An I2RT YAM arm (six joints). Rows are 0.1 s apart.
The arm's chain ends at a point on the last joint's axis. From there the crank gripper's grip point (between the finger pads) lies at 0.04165 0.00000 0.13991 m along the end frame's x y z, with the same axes.
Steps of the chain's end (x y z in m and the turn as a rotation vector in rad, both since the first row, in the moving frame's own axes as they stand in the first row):
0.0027, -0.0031, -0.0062, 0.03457, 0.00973, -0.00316
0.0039, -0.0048, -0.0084, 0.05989, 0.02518, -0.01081
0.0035, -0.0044, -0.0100, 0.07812, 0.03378, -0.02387
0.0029, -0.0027, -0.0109, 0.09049, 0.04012, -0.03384
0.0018, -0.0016, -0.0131, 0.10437, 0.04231, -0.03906
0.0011, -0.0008, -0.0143, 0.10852, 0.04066, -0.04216
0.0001, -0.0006, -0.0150, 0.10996, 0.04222, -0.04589
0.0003, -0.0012, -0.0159, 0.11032, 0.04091, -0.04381
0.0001, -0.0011, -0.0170, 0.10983, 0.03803, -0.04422
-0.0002, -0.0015, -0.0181, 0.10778, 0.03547, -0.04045
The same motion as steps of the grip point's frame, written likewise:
0.0041, -0.0081, -0.0067, 0.03457, 0.00973, -0.00316
0.0074, -0.0136, -0.0098, 0.05989, 0.02518, -0.01081
0.0081, -0.0163, -0.0120, 0.07812, 0.03378, -0.02387
0.0082, -0.0168, -0.0133, 0.09049, 0.04012, -0.03384
0.0074, -0.0178, -0.0158, 0.10437, 0.04231, -0.03906
0.0064, -0.0177, -0.0170, 0.10852, 0.04066, -0.04216
0.0056, -0.0179, -0.0178, 0.10996, 0.04222, -0.04589
0.0056, -0.0184, -0.0187, 0.11032, 0.04091, -0.04381
0.0050, -0.0183, -0.0196, 0.10983, 0.03803, -0.04422
0.0044, -0.0182, -0.0206, 0.10778, 0.03547, -0.04045

